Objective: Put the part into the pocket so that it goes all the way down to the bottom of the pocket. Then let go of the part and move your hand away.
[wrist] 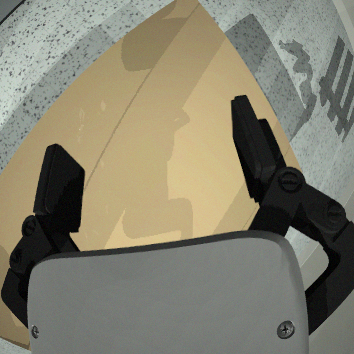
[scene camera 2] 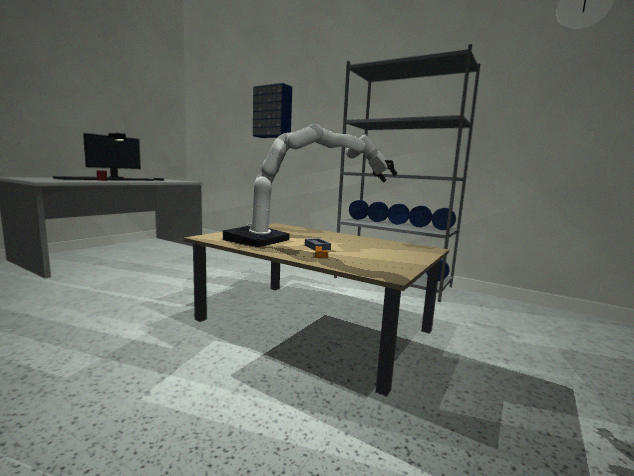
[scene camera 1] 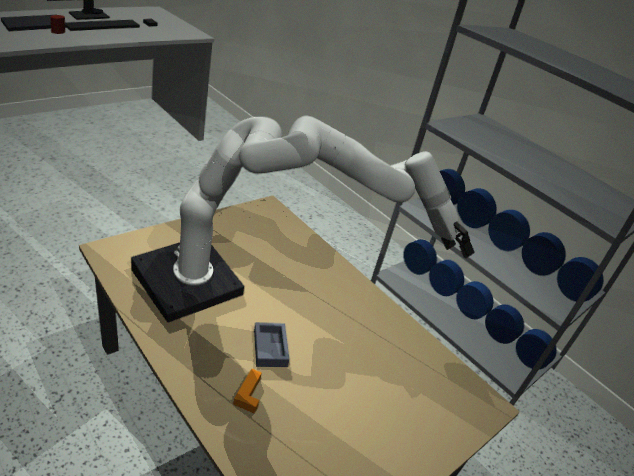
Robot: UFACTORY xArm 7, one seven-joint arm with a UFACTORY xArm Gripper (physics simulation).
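Observation:
An orange L-shaped part lies on the wooden table. A grey-blue block with a recessed pocket stands beside it, on the side toward the arm's base; the two are apart. The pocket holds no part. My gripper is open and empty, high above the table and far from both. In the wrist view its two black fingers stand wide apart over bare table surface, and neither the part nor the block shows there.
The arm's black base plate sits on the table. A metal shelf unit with blue discs stands beyond the table. A desk stands farther off.

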